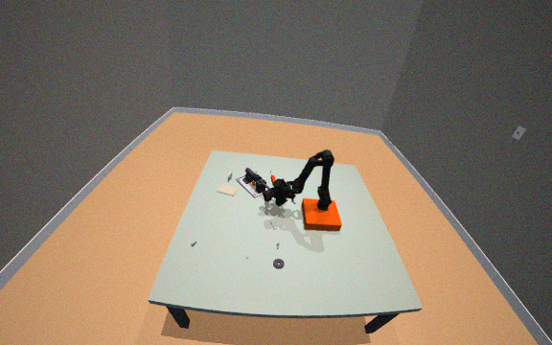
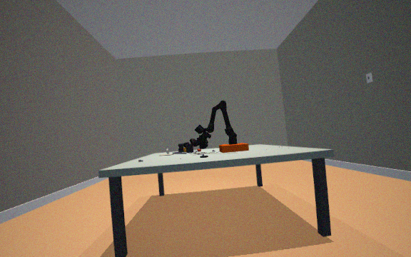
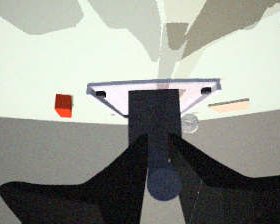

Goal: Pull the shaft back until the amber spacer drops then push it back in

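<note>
The dark round shaft lies 40 mm to the right of my gripper tip, 30 mm ahead of it and 20 mm above it. From my gripper tip the other things lie so: amber spacer (110 mm to the right, 90 mm ahead, 30 mm below); tan pad (270 mm ahead, 60 mm below, 40 mm to the right); pale ring (270 mm ahead, 170 mm to the right, 30 mm below).
</note>
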